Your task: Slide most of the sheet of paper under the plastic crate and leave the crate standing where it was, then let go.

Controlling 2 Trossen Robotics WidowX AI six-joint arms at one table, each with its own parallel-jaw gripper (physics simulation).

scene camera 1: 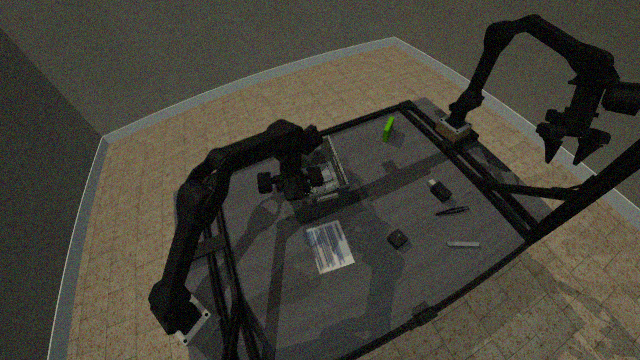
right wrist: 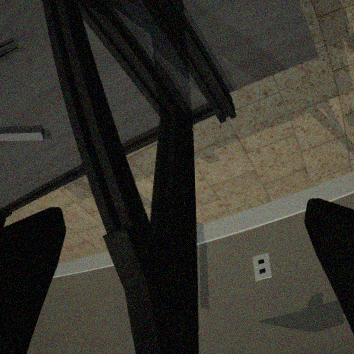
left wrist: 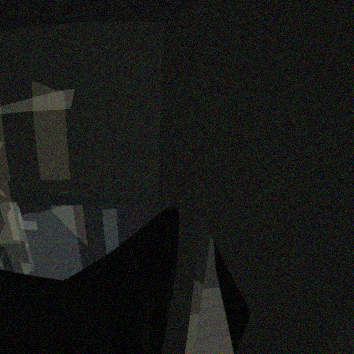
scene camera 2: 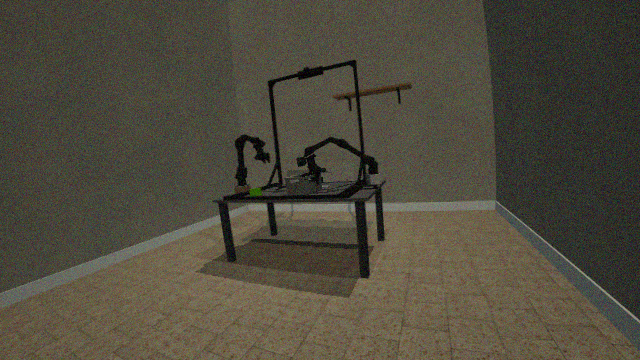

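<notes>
The pale plastic crate (scene camera 1: 338,167) (scene camera 2: 297,184) (left wrist: 53,147) stands at the back left of the table, partly hidden by my left arm. My left gripper (scene camera 1: 311,183) (scene camera 2: 315,176) (left wrist: 195,220) reaches down into it and is shut on the crate's near wall, which shows as a dark band between the fingers in the left wrist view. The sheet of paper (scene camera 1: 330,246), white with blue print lines, lies flat on the table in front of the crate and apart from it. My right gripper (scene camera 2: 265,157) (right wrist: 186,216) is open and empty, raised high over the far side of the table.
A green block (scene camera 1: 388,128) (scene camera 2: 255,191) stands at the back. A small black box (scene camera 1: 397,238), a black stick with a white tip (scene camera 1: 440,191), dark tweezers (scene camera 1: 452,211) and a grey strip (scene camera 1: 463,243) lie at the right. A black frame (scene camera 1: 361,119) rims the table.
</notes>
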